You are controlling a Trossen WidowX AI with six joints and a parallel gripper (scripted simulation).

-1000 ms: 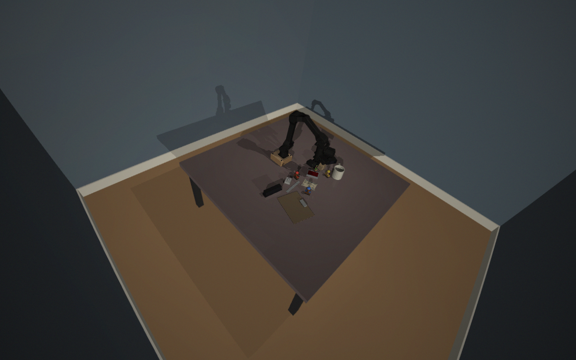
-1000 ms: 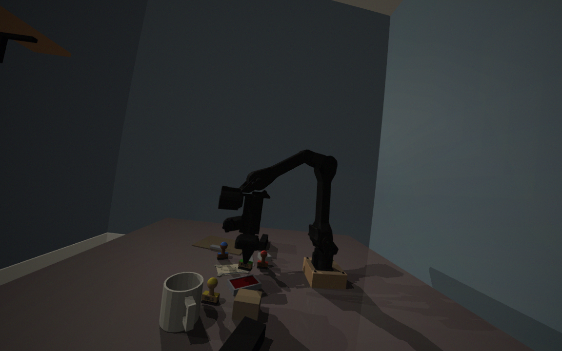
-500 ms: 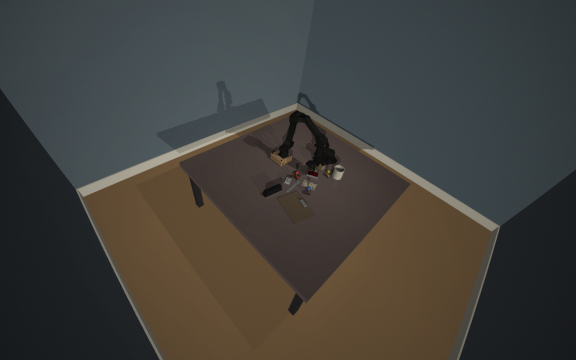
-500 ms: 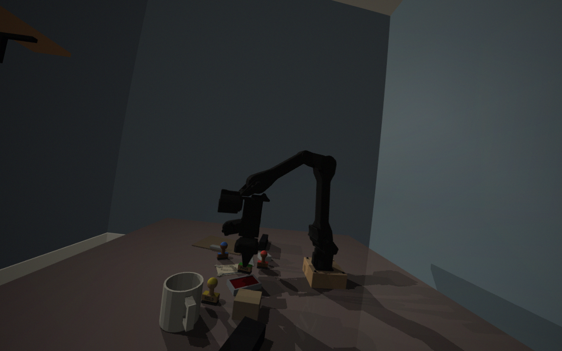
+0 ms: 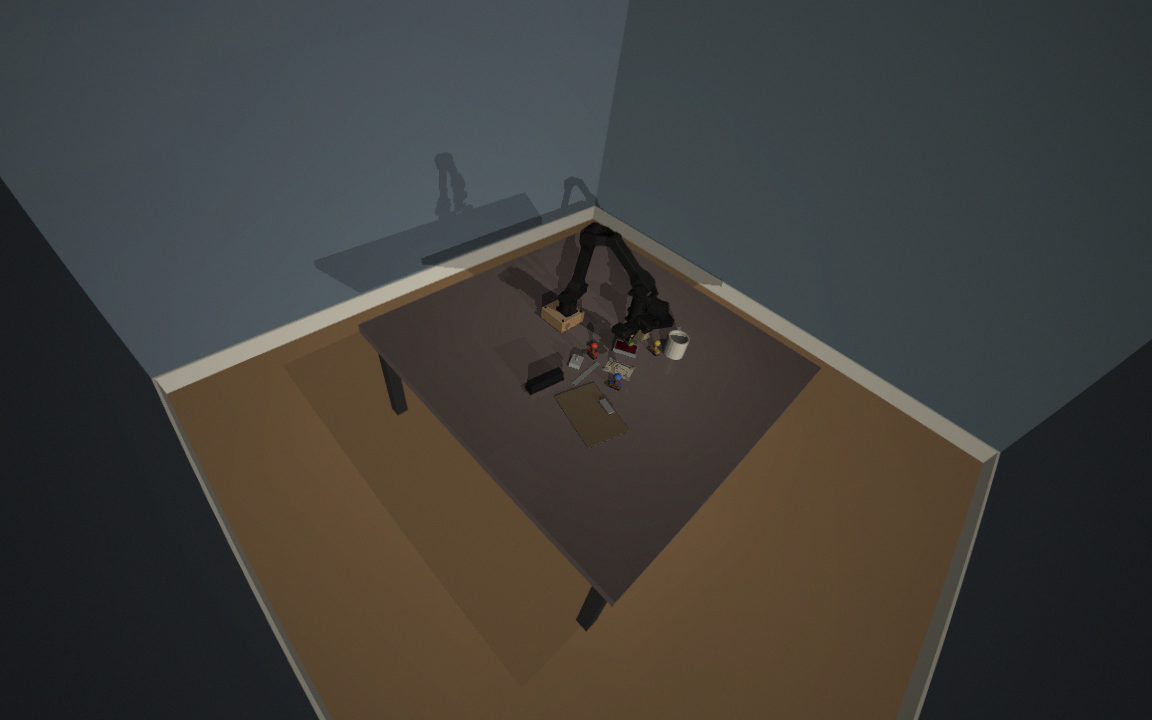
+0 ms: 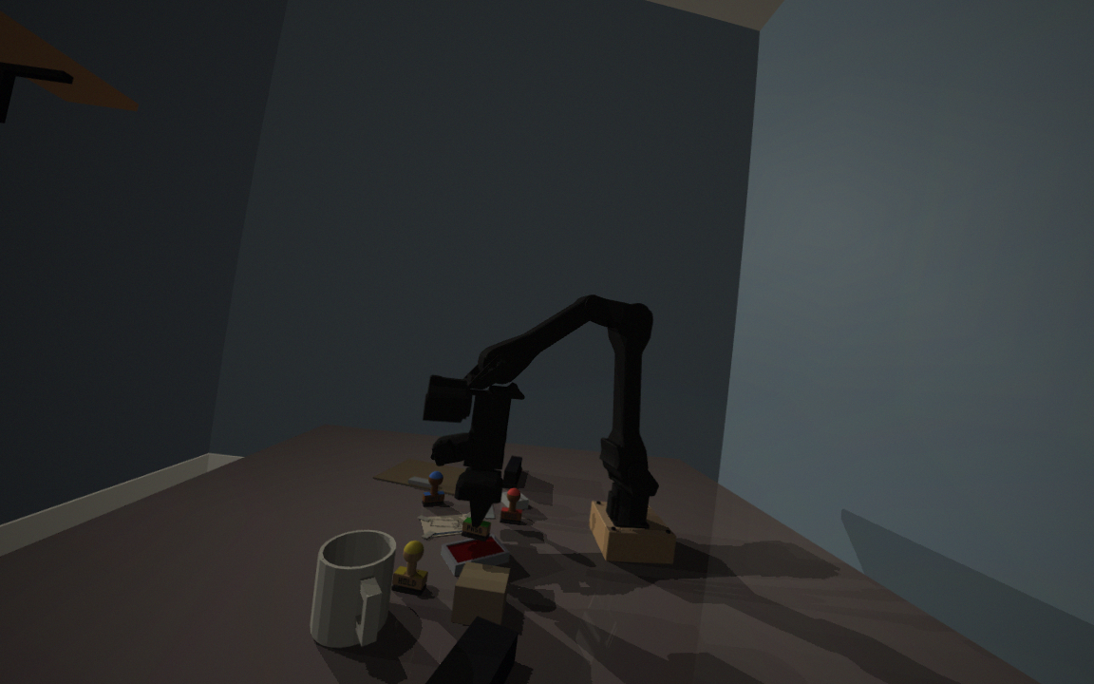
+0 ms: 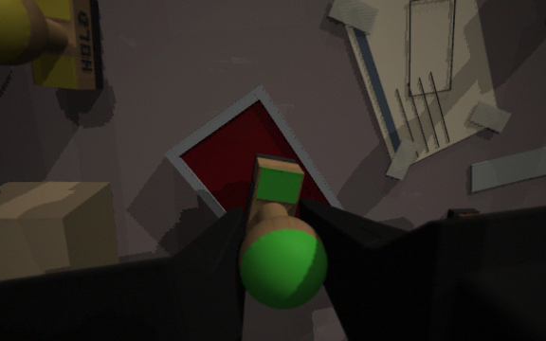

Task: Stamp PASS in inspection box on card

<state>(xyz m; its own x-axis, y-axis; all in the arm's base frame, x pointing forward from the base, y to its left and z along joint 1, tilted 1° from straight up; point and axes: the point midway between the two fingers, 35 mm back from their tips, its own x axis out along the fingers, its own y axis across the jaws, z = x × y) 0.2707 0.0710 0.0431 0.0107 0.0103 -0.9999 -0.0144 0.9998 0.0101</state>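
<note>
The dark red ink pad is 50 mm below my gripper tip. From my gripper tip the other things lie so: tan box: 20 mm behind, 110 mm to the left, 30 mm below; green-knobbed PASS stamp: right at my gripper tip; yellow-knobbed stamp: 70 mm ahead, 80 mm to the left, 40 mm below.
</note>
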